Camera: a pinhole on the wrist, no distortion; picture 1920 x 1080 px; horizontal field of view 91.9 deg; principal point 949.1 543.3 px. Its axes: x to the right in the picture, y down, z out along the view. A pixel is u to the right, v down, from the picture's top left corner.
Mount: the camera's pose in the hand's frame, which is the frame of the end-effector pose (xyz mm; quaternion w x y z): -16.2 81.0 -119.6 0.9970 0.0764 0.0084 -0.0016
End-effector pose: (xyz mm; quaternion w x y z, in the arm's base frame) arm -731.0 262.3 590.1 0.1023 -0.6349 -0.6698 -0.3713
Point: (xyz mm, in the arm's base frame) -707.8 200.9 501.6
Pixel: 421.0 178.0
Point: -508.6 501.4 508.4
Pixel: 1204.0 870.1
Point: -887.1 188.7 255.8
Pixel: outside the picture
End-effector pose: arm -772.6 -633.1 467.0 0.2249 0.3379 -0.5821 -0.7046
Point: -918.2 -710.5 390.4
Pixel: 1848.2 54.3
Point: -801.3 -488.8 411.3
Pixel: 733.9 74.8
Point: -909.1 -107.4 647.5
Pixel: 444.4 667.0
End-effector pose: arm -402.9 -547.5 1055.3 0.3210 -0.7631 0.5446 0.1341
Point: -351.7 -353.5 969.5
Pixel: 761.8 296.8
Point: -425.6 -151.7 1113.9
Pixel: 59.1 241.8
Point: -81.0 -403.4 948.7
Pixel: outside the picture
